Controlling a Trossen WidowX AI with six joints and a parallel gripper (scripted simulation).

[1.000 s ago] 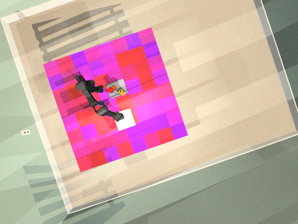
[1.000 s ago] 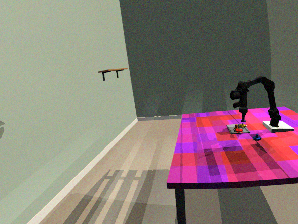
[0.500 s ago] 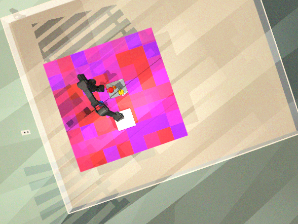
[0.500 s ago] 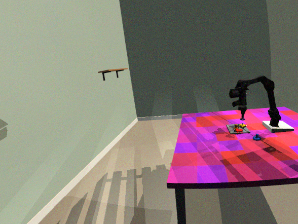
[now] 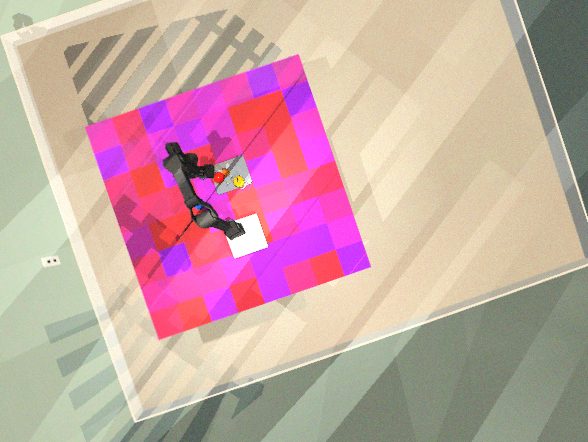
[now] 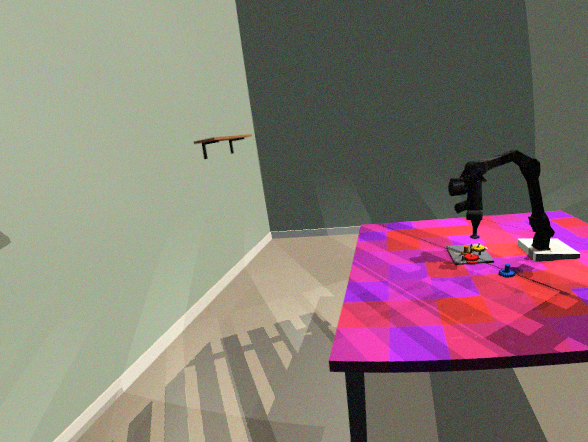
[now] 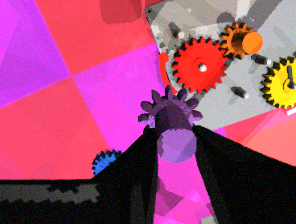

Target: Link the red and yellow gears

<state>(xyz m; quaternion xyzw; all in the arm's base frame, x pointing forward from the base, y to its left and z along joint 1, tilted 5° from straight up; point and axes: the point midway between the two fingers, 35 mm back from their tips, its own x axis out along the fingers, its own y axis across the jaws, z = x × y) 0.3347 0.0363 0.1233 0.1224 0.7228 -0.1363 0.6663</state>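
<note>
Now: gripper tip 10 cm to the left of the orange gear and 12 cm above it. Also, from my gripper tip: purple gear: 1 cm below; blue gear: 10 cm behind, 12 cm to the left, 13 cm below; red gear: 5 cm to the right, 13 cm below.
</note>
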